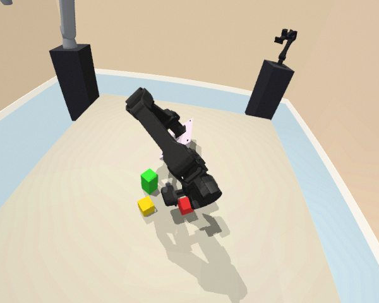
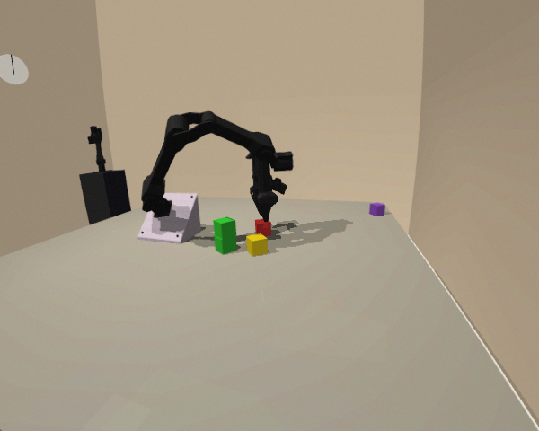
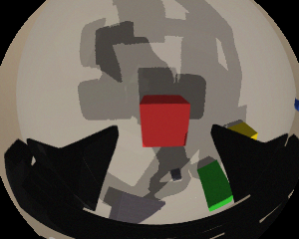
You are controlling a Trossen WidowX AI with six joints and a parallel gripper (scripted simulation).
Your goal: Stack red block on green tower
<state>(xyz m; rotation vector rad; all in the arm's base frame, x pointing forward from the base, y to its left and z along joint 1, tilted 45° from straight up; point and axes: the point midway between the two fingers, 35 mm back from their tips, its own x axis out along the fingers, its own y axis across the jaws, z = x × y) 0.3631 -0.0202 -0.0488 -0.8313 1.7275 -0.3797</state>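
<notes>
Now: the red block 30 mm below my gripper tip. From my gripper tip the other things lie so: purple block 460 mm ahead, 270 mm to the left, 30 mm below; yellow block 150 mm to the right, 30 mm below.
</notes>
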